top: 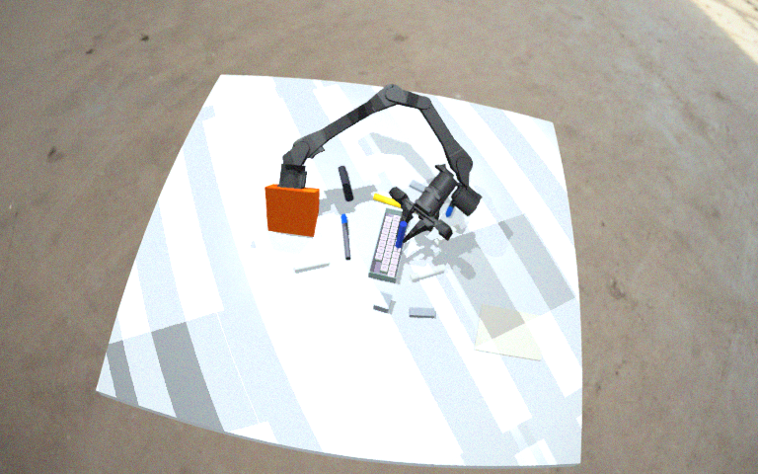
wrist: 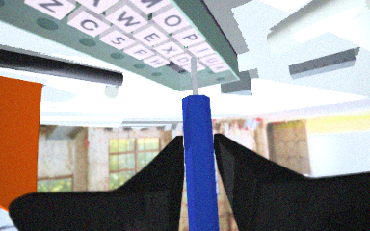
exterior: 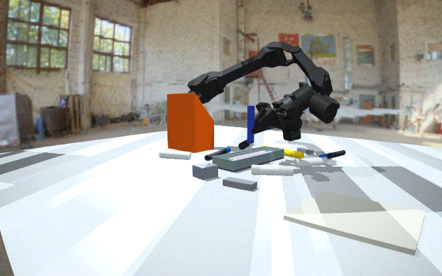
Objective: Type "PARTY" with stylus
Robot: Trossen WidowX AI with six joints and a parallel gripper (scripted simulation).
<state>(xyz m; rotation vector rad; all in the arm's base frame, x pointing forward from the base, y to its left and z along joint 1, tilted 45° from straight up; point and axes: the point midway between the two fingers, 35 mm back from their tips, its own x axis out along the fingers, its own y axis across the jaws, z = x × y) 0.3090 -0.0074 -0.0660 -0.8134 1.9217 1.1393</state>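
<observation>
The yellow marker lies 17 cm to the left of my gripper tip and 8 cm below it. The rest, counted from my gripper tip: dark marker (16 cm behind, 23 cm to the left, 7 cm below); then blue stylus (1 cm below); then pale flat pad (33 cm ahead, 19 cm to the right, 8 cm below).
</observation>
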